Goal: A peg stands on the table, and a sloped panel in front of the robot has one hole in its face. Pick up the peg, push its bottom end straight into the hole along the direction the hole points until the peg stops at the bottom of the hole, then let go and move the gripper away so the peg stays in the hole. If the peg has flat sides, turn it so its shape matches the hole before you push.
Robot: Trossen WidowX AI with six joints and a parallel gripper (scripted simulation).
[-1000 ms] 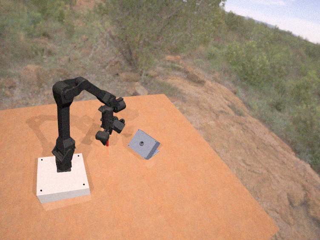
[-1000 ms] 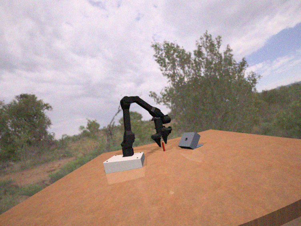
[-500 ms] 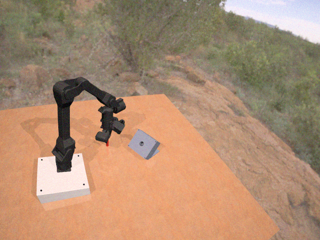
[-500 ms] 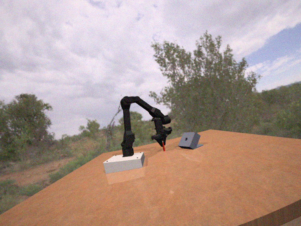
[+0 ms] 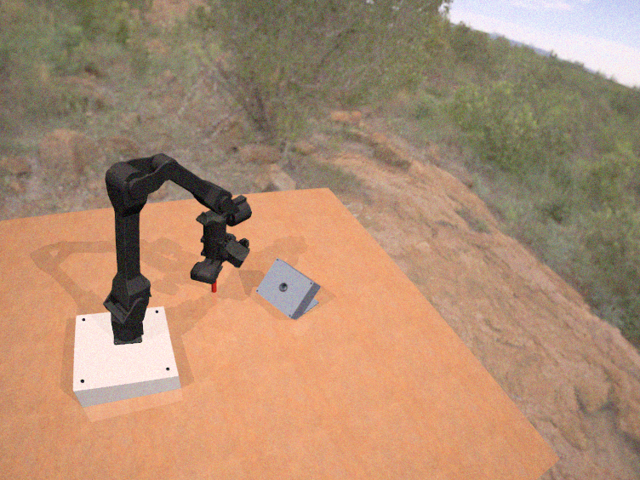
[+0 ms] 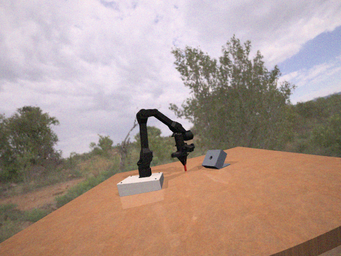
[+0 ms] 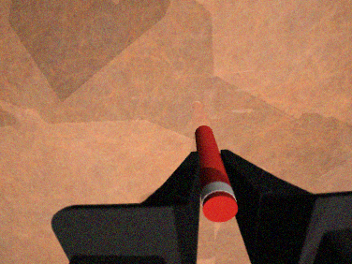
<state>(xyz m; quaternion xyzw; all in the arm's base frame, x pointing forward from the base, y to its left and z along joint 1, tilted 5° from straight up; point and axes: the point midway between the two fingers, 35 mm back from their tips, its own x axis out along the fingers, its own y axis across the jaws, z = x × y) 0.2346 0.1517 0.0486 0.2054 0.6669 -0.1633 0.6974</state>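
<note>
The grey sloped panel is 18 cm ahead of my gripper tip, 8 cm to the right of it and 1 cm above it. Round my gripper tip: round red peg (2 cm above).
</note>
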